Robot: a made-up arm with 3 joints. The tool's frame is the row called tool. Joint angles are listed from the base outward.
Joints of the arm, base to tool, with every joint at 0 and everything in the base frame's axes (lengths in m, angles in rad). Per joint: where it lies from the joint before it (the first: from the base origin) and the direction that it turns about. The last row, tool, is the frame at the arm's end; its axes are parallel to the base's.
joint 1: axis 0 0 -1 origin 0 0 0.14
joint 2: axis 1 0 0 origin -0.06 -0.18 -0.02
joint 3: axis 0 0 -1 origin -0.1 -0.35 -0.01
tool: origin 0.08 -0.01 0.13
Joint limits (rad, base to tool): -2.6..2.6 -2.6..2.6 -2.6..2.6
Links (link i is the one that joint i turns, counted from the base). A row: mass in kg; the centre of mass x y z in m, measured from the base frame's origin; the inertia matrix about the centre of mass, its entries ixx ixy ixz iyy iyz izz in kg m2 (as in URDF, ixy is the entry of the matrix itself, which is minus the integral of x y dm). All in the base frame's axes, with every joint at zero. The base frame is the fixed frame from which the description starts. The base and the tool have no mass.
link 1: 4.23; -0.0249 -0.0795 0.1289; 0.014 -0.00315 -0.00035 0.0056 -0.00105 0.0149
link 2: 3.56; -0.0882 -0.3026 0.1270; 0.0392 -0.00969 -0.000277 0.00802 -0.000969 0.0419
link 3: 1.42; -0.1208 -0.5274 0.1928; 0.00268 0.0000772 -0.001 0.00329 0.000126 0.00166
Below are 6 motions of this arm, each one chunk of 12 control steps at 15 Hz.
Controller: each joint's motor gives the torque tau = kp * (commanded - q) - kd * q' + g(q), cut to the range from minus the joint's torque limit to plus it. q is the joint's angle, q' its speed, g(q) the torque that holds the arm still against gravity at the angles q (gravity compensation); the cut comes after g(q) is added. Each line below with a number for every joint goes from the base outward.
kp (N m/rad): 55 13 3
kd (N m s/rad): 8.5 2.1 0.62
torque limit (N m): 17 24 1.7
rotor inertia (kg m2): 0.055 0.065 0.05
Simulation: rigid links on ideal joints. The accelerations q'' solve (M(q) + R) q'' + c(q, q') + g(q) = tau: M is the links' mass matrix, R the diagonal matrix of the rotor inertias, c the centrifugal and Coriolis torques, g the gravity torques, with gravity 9.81 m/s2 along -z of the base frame. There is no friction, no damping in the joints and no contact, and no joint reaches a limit. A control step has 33 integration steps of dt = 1/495 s. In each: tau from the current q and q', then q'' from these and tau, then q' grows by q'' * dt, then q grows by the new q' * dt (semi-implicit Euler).
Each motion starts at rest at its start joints. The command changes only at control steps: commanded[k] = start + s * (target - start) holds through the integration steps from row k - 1 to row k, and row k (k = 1, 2, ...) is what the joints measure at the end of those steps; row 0 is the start. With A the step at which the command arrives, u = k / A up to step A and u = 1 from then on. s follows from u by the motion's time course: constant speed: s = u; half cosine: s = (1 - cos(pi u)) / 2; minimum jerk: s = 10 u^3 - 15 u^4 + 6 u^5; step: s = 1 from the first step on.
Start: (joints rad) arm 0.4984 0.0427 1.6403
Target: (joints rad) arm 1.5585 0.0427 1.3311
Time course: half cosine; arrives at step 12
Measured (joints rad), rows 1 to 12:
1: 0.5003 0.0428 1.6389
2: 0.5100 0.0430 1.6325
3: 0.5353 0.0436 1.6180
4: 0.5831 0.0447 1.5948
5: 0.6567 0.0462 1.5645
6: 0.7558 0.0482 1.5304
7: 0.8762 0.0505 1.4964
8: 1.0107 0.0529 1.4656
9: 1.1500 0.0551 1.4402
10: 1.2838 0.0564 1.4211
11: 1.4021 0.0567 1.4085
12: 1.4960 0.0555 1.4019

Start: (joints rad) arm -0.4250 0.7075 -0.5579
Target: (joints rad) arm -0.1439 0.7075 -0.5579
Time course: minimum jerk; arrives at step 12
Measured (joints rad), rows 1 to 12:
1: -0.4248 0.7075 -0.5578
2: -0.4234 0.7073 -0.5575
3: -0.4184 0.7066 -0.5565
4: -0.4072 0.7053 -0.5547
5: -0.3880 0.7035 -0.5524
6: -0.3601 0.7014 -0.5500
7: -0.3248 0.6993 -0.5484
8: -0.2848 0.6978 -0.5480
9: -0.2441 0.6973 -0.5491
10: -0.2067 0.6983 -0.5518
11: -0.1762 0.7007 -0.5557
12: -0.1547 0.7043 -0.5600

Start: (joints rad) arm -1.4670 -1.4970 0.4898
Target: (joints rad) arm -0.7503 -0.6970 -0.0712
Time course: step
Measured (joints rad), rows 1 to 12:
1: -1.3200 -1.3950 0.4234
2: -1.1115 -1.2004 0.3046
3: -0.9685 -1.0011 0.1940
4: -0.8783 -0.8299 0.1079
5: -0.8221 -0.7013 0.0454
6: -0.7878 -0.6181 0.0017
7: -0.7677 -0.5761 -0.0281
8: -0.7569 -0.5666 -0.0476
9: -0.7519 -0.5794 -0.0597
10: -0.7500 -0.6048 -0.0666
11: -0.7495 -0.6346 -0.0702
12: -0.7494 -0.6630 -0.0720

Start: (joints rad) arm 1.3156 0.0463 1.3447
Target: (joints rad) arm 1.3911 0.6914 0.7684
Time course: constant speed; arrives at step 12
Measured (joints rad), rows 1 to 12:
1: 1.3164 0.0500 1.3395
2: 1.3188 0.0626 1.3243
3: 1.3228 0.0866 1.2989
4: 1.3280 0.1221 1.2651
5: 1.3339 0.1680 1.2254
6: 1.3401 0.2220 1.1817
7: 1.3464 0.2817 1.1358
8: 1.3526 0.3445 1.0886
9: 1.3589 0.4084 1.0409
10: 1.3653 0.4718 0.9930
11: 1.3718 0.5335 0.9450
12: 1.3783 0.5931 0.8970

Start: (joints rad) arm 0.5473 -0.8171 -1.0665
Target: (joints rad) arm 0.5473 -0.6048 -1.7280
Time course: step
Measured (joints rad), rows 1 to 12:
1: 0.5479 -0.7991 -1.1320
2: 0.5488 -0.7583 -1.2642
3: 0.5492 -0.7098 -1.4043
4: 0.5489 -0.6638 -1.5241
5: 0.5482 -0.6262 -1.6141
6: 0.5472 -0.5994 -1.6751
7: 0.5464 -0.5833 -1.7122
8: 0.5458 -0.5762 -1.7321
9: 0.5456 -0.5760 -1.7405
10: 0.5456 -0.5800 -1.7422
11: 0.5460 -0.5863 -1.7406
12: 0.5464 -0.5929 -1.7376

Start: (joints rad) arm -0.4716 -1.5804 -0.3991
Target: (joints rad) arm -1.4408 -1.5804 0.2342
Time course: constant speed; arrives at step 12
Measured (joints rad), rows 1 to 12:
1: -0.4919 -1.5860 -0.3942
2: -0.5355 -1.5946 -0.3790
3: -0.5944 -1.6014 -0.3527
4: -0.6626 -1.6040 -0.3169
5: -0.7363 -1.6022 -0.2737
6: -0.8132 -1.5971 -0.2255
7: -0.8921 -1.5901 -0.1740
8: -0.9720 -1.5824 -0.1207
9: -1.0525 -1.5753 -0.0666
10: -1.1333 -1.5694 -0.0122
11: -1.2142 -1.5650 0.0422
12: -1.2951 -1.5621 0.0962

